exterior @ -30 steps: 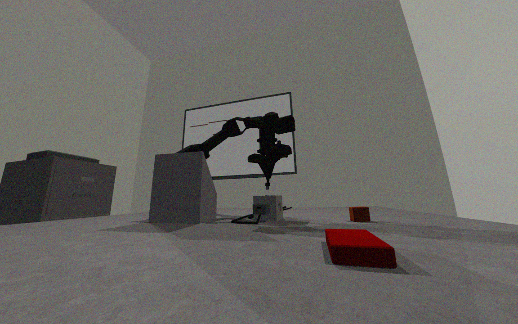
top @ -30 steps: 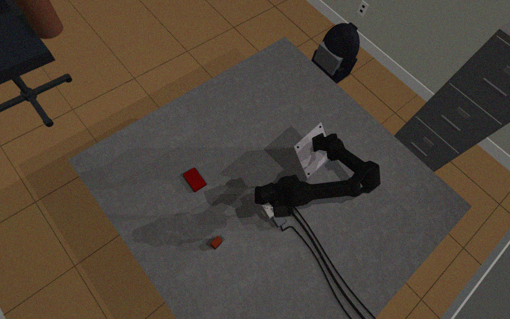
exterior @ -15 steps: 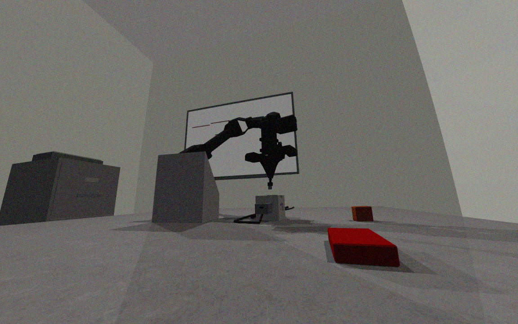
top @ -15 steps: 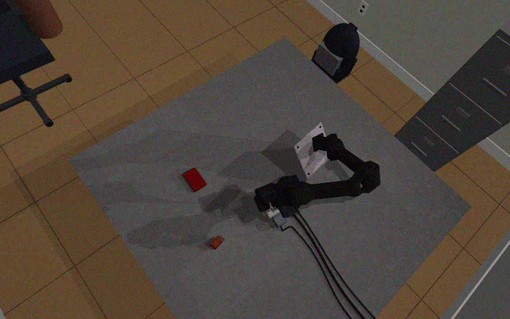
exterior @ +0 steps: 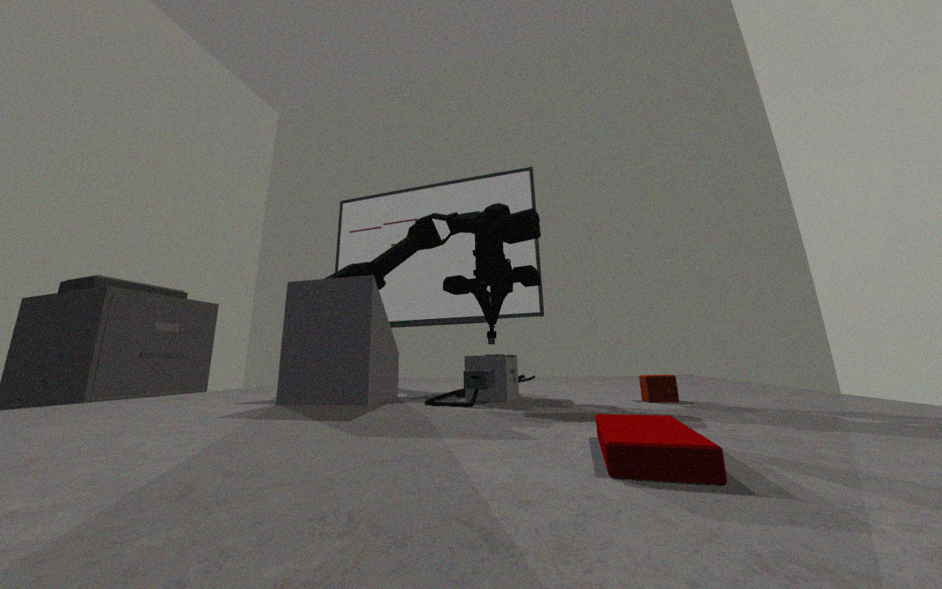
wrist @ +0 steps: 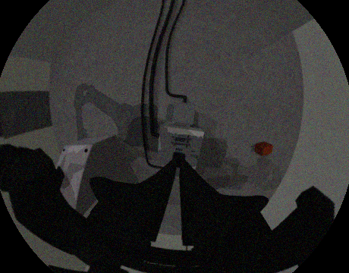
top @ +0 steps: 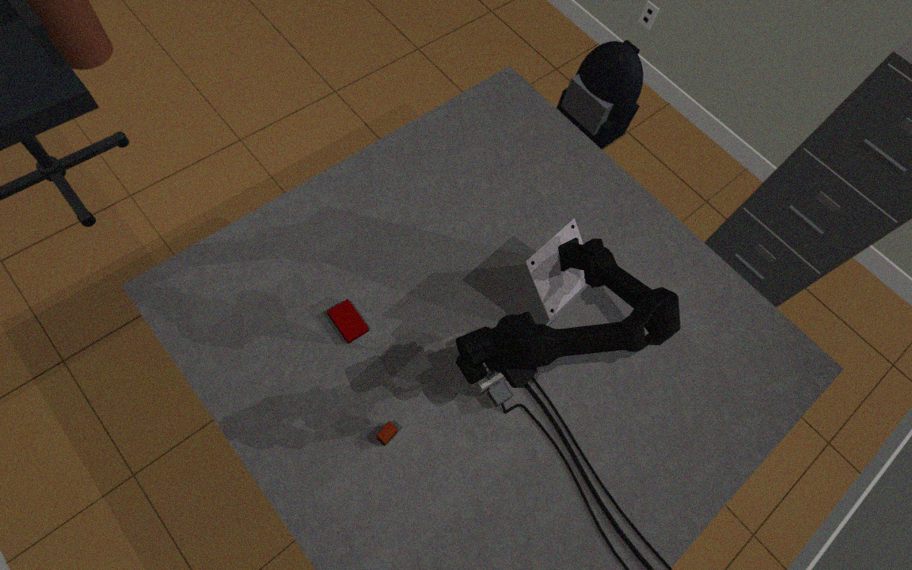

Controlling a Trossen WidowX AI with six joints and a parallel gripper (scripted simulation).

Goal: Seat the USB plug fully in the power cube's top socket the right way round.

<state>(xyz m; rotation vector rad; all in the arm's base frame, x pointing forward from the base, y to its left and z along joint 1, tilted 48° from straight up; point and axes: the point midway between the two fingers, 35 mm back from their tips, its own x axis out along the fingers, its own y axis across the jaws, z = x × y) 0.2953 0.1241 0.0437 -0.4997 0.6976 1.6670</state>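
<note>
The USB plug is 20 mm below my gripper tip. Round my gripper tip: orange block 260 mm ahead, 120 mm below, 20 mm to the right; flat red block 300 mm to the right, 200 mm ahead, 120 mm below.
</note>
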